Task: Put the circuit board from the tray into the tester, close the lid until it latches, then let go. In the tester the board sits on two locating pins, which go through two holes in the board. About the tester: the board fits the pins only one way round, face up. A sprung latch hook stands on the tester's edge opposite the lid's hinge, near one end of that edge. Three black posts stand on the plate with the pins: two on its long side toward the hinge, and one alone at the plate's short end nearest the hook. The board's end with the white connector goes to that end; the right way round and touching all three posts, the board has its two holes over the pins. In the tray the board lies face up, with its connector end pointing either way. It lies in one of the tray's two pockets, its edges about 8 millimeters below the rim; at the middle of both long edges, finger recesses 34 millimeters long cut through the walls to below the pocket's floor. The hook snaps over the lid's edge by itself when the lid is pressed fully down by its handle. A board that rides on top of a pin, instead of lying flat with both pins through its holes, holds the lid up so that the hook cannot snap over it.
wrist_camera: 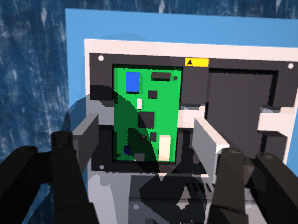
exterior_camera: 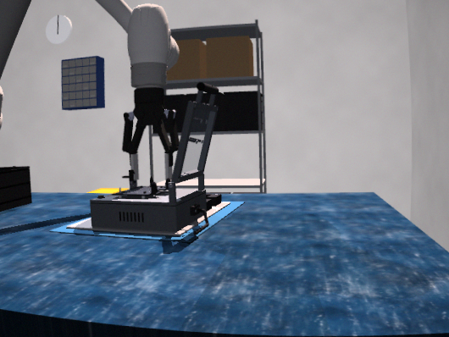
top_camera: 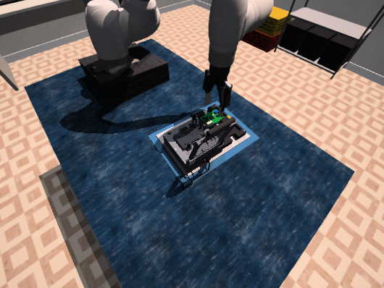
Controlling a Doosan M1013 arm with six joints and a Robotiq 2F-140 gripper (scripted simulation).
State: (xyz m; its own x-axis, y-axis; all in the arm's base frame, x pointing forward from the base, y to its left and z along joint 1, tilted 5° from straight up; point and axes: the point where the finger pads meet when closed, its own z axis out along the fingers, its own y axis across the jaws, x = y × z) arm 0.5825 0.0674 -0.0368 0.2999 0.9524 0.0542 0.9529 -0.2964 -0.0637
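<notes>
Now: hand 7 cm above the green circuit board. Also, from my hand: latch hook (4 cm behind, 11 cm to the right, 1 cm below); then tester lid (12 cm ahead, 22 cm to the right, 9 cm above); then tester plate (1 cm ahead, 18 cm to the right, 2 cm below).
</notes>
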